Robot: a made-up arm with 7 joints.
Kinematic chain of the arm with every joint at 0, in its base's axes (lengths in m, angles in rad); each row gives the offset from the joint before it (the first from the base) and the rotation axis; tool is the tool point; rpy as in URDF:
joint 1: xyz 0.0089 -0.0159 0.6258 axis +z
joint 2: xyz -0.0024 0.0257 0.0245 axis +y
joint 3: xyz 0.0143 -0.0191 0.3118 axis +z
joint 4: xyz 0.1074 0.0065 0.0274 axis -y
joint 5: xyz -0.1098 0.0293 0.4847 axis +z
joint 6: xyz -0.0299 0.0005 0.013 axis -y
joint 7: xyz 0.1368 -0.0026 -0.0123 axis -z
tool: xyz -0.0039 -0.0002 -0.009 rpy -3.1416 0 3.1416
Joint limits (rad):
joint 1: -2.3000..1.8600
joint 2: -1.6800..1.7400
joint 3: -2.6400..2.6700
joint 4: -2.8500..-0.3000
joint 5: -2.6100..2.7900
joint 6: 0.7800..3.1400
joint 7: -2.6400..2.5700
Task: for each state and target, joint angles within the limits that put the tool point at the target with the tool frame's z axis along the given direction. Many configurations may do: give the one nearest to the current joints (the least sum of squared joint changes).
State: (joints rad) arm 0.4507 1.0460 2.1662 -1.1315 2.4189 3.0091 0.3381
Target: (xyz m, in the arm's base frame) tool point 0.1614 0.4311 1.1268 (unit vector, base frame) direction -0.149 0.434 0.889
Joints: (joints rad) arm 0.2394 1.6139 2.5853 -1.7440 2.4283 3.0191 0.3366
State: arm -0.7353 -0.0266 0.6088 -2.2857 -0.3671 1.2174 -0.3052
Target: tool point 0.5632 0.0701 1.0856 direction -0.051 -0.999 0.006
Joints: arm -0.6550 -0.7330 0.5161 -2.2083 -1.2353 1.7670 -0.3017
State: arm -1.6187 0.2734 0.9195 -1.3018 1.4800 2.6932 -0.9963
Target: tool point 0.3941 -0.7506 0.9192 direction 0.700 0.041 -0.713
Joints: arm -1.6650 0.2415 0.6729 -1.7126 0.6618 2.1906 -0.9986
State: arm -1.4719 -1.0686 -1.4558 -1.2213 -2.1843 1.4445 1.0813
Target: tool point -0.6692 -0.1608 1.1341 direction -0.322 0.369 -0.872
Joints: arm -1.0162 -1.0859 -1.1346 -1.5997 -1.5825 1.2137 1.0807
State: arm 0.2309 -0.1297 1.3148 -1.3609 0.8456 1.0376 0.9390
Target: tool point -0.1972 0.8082 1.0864 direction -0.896 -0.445 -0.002
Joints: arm 1.0214 0.6165 1.1726 -1.1530 1.0011 1.5747 0.9698
